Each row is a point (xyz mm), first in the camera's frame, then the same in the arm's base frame.
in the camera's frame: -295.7 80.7 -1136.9
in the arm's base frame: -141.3 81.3 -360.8
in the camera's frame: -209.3 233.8 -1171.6
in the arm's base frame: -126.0 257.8 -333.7
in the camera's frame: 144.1 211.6 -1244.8
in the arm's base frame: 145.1 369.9 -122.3
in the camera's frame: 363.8 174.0 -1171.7
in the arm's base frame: 240.3 389.4 91.2
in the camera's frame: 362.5 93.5 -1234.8
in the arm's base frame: 315.4 330.5 54.3
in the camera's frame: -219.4 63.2 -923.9
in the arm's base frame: -237.4 39.0 -159.6
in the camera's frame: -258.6 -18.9 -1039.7
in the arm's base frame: -147.6 -21.0 -259.7
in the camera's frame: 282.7 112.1 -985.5
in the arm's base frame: 86.4 261.7 162.7
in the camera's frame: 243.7 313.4 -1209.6
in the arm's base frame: 139.8 487.0 -34.0
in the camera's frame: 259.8 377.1 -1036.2
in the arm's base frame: 3.4 508.9 89.6
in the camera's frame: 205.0 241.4 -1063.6
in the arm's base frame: 43.3 373.5 42.2
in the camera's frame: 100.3 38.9 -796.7
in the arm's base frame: -125.4 90.2 162.6
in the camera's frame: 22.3 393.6 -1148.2
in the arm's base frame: -67.0 473.6 -161.5
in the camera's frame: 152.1 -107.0 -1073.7
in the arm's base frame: 156.5 40.0 25.7
